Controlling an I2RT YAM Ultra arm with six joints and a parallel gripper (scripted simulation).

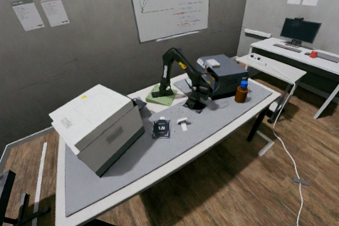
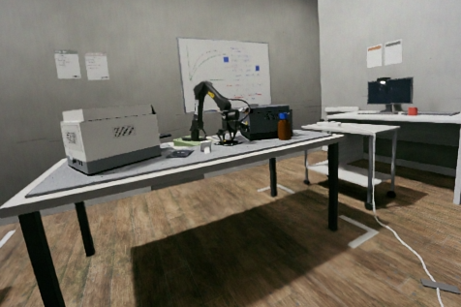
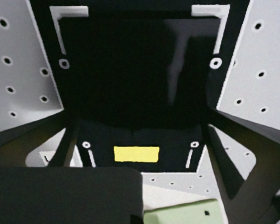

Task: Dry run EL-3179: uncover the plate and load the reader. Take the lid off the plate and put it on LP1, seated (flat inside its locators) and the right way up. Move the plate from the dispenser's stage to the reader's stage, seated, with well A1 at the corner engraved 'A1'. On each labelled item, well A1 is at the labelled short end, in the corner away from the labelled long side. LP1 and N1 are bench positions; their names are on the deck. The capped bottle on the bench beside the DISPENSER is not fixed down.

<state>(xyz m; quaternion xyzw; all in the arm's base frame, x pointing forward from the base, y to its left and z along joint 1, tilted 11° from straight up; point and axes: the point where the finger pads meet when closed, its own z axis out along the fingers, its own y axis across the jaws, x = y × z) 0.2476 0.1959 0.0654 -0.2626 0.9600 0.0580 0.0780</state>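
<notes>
The black lid lies right at my hand. Also, from my hand: plate (210 mm behind, 80 mm to the left, 70 mm above); brown capped bottle (390 mm to the left, 100 mm ahead, 90 mm above).
</notes>
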